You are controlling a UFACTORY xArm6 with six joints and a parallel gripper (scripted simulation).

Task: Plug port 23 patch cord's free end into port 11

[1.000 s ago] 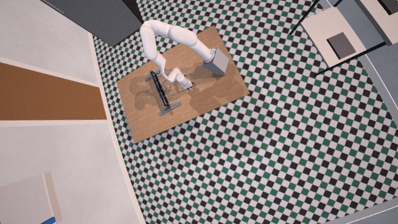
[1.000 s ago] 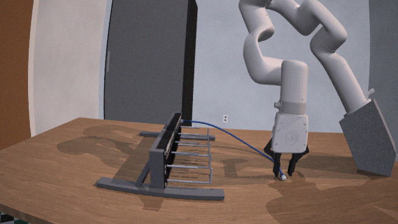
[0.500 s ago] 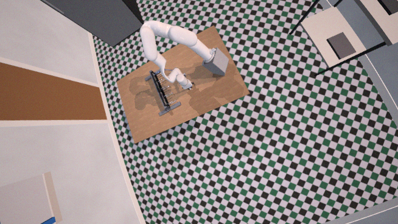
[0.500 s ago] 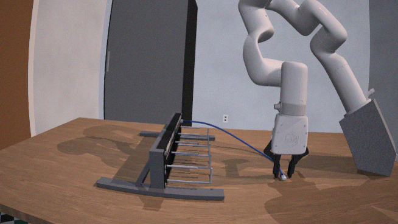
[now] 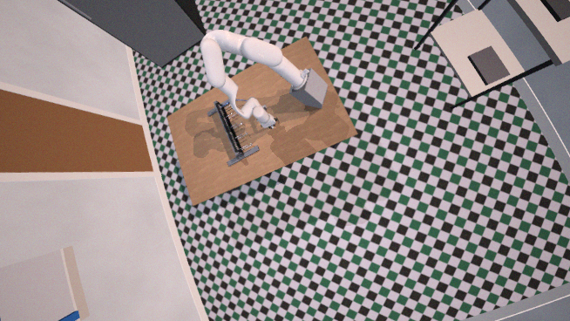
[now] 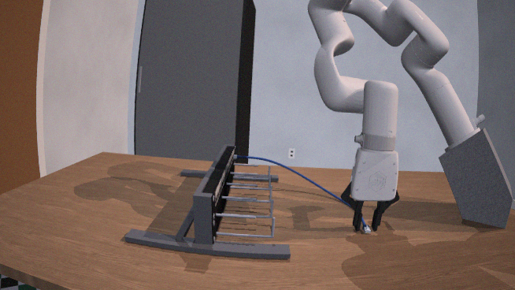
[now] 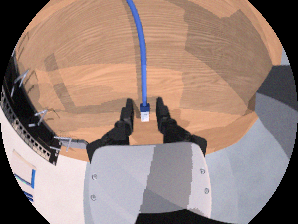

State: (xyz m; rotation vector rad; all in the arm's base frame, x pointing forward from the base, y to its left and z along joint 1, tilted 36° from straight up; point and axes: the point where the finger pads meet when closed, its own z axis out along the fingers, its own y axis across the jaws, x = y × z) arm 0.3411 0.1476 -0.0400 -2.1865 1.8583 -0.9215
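My gripper is now 2 cm to the right of the plug and 1 cm above it.
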